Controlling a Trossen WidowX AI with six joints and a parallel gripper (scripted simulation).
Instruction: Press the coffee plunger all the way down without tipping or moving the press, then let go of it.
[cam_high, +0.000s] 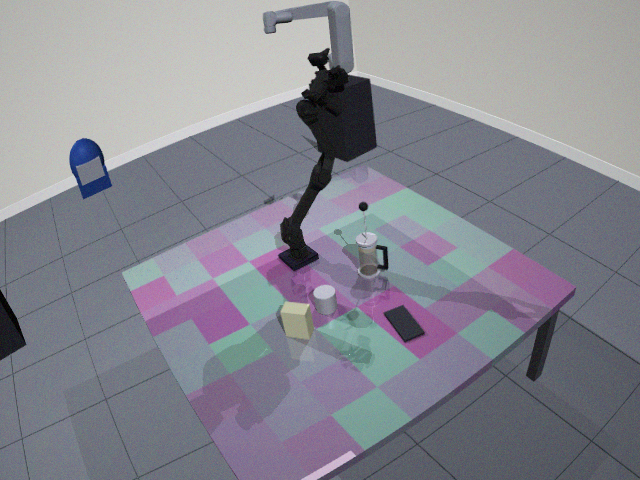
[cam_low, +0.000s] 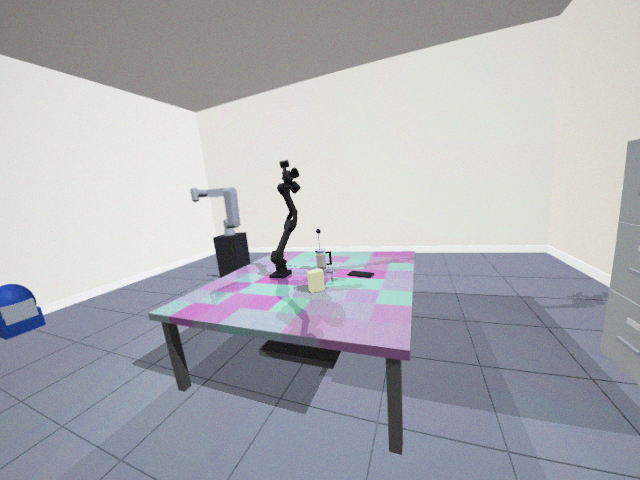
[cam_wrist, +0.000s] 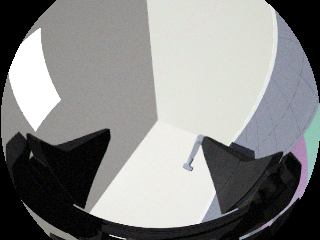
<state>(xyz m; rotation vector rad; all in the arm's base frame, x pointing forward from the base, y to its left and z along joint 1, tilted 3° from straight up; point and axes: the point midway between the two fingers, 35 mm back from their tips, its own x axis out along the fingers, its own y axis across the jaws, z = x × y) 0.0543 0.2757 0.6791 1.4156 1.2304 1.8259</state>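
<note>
My gripper tip is now 26 cm short of the glass coffee press, 16 cm to the left of it and 59 cm above it. Also, from my gripper tip: pale yellow box 30 cm ahead, 54 cm to the right, 67 cm below.
</note>
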